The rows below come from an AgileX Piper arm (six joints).
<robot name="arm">
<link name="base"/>
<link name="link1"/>
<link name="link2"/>
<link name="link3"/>
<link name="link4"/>
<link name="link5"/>
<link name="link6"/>
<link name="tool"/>
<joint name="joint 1" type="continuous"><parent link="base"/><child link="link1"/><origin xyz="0 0 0.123" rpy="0 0 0"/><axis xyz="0 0 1"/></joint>
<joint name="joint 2" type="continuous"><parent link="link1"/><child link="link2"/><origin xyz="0 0 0" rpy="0 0 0"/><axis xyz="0 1 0"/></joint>
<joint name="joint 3" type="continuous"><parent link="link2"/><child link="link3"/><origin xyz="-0.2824 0 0.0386" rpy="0 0 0"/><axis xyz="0 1 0"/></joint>
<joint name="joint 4" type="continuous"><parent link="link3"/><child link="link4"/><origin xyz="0.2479 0 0.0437" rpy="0 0 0"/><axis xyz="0.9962 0 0.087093"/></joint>
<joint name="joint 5" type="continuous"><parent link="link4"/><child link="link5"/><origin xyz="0 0 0" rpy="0 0 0"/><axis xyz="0 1 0"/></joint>
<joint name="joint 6" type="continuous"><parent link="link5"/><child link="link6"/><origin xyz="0.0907 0 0.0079" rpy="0 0 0"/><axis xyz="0.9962 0 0.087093"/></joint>
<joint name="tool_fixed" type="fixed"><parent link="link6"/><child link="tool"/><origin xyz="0 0 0" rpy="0 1.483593 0"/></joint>
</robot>
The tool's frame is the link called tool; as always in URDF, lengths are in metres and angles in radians. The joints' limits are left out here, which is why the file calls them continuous.
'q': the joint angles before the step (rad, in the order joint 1, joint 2, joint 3, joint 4, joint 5, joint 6). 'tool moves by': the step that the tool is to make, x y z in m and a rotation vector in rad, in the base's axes. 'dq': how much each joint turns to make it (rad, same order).
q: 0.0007 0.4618 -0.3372 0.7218 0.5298 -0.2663
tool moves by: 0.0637 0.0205 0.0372 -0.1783 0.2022 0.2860
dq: 0.0960 0.4133 -0.3191 -0.0953 0.2006 -0.1090
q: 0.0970 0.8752 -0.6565 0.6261 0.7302 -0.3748
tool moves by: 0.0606 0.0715 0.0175 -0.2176 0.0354 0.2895
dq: 0.3348 0.3529 -0.3172 -0.2909 0.0150 0.1343
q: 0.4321 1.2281 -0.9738 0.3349 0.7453 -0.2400
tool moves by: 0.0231 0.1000 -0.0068 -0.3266 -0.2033 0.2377
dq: 0.3554 0.2846 -0.2466 -0.5583 -0.0273 0.2700
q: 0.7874 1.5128 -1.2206 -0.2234 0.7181 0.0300
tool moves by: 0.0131 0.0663 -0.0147 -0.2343 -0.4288 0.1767
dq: 0.1752 0.1880 -0.0874 -0.7239 -0.0974 0.3262
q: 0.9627 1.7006 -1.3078 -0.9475 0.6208 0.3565
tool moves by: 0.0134 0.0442 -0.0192 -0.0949 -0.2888 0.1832
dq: 0.0406 0.1456 -0.0465 -0.5698 -0.0904 0.2904
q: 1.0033 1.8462 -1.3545 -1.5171 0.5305 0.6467
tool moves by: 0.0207 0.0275 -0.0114 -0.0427 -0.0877 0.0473
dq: -0.0082 0.1259 -0.1248 -0.1331 -0.0126 0.0256
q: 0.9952 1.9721 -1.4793 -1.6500 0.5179 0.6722
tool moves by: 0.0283 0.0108 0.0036 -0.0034 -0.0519 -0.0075
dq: -0.0394 0.0862 -0.1405 -0.0055 -0.0153 -0.0550
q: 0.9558 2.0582 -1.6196 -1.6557 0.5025 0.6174
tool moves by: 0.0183 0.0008 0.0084 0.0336 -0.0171 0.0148
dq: -0.0376 0.0318 -0.0775 -0.0033 -0.0521 -0.0087
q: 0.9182 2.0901 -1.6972 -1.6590 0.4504 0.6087
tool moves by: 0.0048 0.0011 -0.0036 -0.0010 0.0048 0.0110
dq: -0.0097 0.0158 -0.0141 -0.0028 -0.0208 -0.0005
